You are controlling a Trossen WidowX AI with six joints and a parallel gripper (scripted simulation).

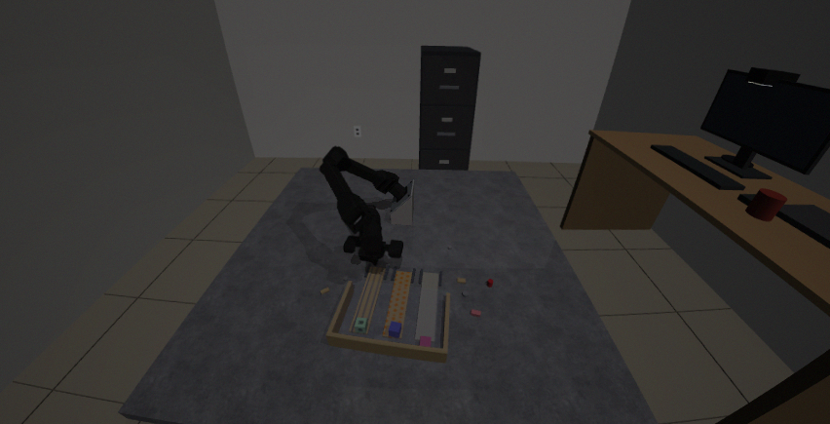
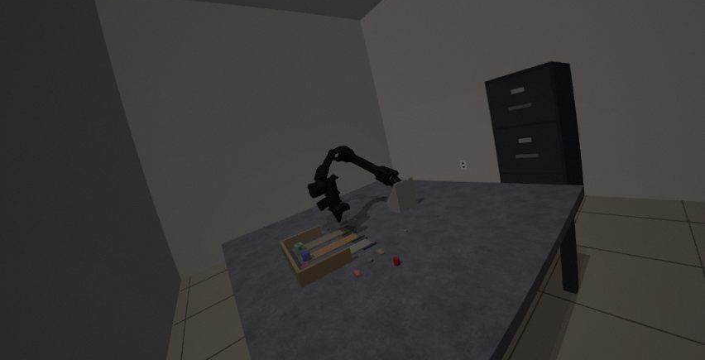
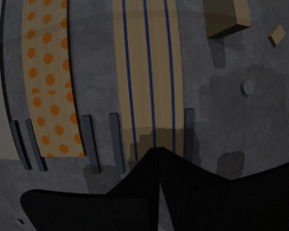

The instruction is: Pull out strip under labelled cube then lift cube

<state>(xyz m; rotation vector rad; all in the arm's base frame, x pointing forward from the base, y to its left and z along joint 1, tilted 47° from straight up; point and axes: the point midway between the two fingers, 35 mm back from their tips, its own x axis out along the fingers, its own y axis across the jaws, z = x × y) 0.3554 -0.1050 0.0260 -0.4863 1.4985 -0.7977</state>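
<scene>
My gripper tip is now 9 cm short of the striped strip, 2 cm to the left of it and 5 cm above it.
</scene>
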